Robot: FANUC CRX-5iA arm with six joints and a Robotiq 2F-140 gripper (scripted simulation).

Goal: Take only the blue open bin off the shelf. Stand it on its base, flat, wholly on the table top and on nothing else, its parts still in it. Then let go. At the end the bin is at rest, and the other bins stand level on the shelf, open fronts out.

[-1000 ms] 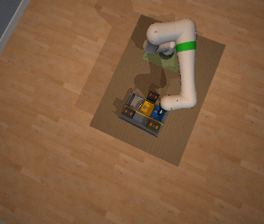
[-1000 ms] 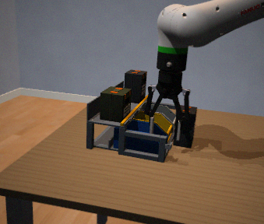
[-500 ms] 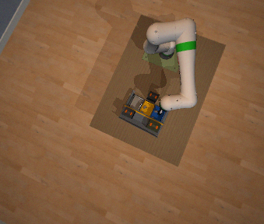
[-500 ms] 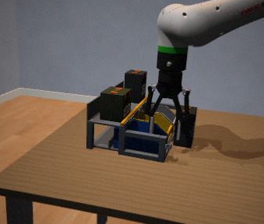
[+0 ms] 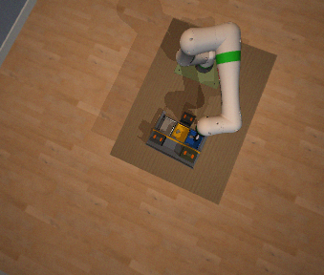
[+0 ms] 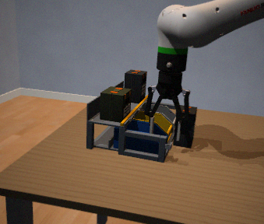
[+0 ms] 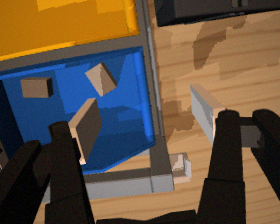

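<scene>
Now: hand 8 cm short of the blue bin and 4 cm above it. Round my hand: grey bin: 23 cm to the right, 7 cm ahead, 4 cm below; yellow bin: 11 cm to the right, 8 cm ahead, 4 cm below.
</scene>
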